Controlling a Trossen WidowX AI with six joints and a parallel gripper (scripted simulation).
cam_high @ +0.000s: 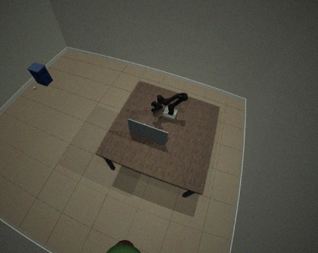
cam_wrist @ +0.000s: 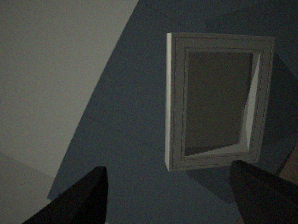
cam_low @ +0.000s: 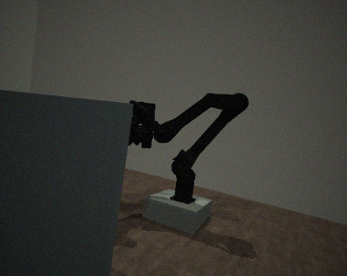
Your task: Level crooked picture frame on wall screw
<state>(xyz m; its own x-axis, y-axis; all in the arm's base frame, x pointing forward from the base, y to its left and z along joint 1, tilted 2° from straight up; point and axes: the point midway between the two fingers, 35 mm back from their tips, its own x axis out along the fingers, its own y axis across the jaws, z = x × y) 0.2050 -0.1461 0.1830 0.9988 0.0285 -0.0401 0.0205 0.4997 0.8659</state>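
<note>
My gripper tip is now 190 mm short of the grey picture frame, 10 mm to the left of it and 90 mm above it. Also, from my gripper tip: blue-grey wall panel 200 mm ahead, 100 mm below.
</note>
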